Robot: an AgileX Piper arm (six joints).
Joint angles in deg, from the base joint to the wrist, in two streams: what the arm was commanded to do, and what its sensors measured. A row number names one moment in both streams.
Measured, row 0:
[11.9, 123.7, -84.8, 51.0, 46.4, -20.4]
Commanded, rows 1 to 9:
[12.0, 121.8, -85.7, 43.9, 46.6, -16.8]
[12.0, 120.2, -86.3, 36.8, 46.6, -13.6]
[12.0, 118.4, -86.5, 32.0, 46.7, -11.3]
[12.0, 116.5, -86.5, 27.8, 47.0, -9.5]
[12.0, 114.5, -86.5, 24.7, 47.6, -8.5]
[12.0, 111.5, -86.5, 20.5, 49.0, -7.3]
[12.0, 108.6, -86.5, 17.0, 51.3, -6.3]
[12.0, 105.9, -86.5, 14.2, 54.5, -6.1]
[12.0, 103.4, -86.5, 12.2, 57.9, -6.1]
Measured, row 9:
[11.9, 105.4, -86.1, 14.4, 54.4, -6.6]
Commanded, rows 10 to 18:
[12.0, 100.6, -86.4, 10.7, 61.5, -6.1]
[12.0, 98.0, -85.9, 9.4, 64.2, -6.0]
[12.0, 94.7, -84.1, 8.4, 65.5, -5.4]
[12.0, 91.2, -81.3, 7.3, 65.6, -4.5]
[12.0, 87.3, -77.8, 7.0, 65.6, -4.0]
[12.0, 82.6, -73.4, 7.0, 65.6, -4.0]
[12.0, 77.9, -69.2, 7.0, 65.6, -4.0]
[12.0, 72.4, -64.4, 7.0, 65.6, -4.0]
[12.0, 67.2, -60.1, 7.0, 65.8, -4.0]
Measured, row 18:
[11.9, 73.2, -65.1, 7.3, 65.1, -4.1]
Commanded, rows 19 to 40:
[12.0, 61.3, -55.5, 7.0, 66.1, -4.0]
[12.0, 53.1, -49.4, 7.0, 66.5, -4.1]
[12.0, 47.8, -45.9, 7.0, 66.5, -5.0]
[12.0, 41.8, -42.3, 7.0, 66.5, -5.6]
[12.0, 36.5, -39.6, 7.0, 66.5, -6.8]
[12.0, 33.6, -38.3, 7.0, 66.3, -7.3]
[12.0, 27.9, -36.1, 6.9, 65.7, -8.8]
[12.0, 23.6, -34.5, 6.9, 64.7, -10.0]
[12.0, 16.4, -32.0, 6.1, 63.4, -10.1]
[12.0, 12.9, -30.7, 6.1, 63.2, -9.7]
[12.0, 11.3, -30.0, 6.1, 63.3, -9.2]
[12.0, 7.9, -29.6, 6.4, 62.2, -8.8]
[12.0, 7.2, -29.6, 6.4, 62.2, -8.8]
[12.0, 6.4, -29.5, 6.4, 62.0, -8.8]
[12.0, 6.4, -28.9, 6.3, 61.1, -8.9]
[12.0, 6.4, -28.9, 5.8, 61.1, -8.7]
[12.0, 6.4, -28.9, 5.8, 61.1, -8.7]
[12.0, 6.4, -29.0, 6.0, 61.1, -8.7]
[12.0, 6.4, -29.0, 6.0, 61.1, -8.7]
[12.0, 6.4, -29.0, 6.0, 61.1, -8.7]
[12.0, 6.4, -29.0, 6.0, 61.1, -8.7]
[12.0, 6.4, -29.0, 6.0, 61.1, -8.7]
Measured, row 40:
[11.9, 6.9, -29.3, 6.1, 61.7, -8.8]
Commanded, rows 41 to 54:
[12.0, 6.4, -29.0, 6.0, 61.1, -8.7]
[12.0, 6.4, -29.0, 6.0, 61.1, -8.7]
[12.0, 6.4, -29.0, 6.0, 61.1, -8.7]
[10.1, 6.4, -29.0, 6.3, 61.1, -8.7]
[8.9, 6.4, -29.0, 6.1, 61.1, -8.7]
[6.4, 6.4, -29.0, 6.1, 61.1, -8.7]
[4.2, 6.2, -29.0, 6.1, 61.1, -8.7]
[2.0, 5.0, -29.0, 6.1, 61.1, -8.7]
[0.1, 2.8, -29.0, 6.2, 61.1, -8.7]
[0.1, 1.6, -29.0, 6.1, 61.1, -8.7]
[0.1, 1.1, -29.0, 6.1, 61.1, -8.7]
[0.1, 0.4, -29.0, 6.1, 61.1, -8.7]
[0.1, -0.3, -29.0, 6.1, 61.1, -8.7]
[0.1, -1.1, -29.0, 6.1, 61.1, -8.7]
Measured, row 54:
[0.3, 0.2, -29.3, 6.1, 61.7, -8.6]
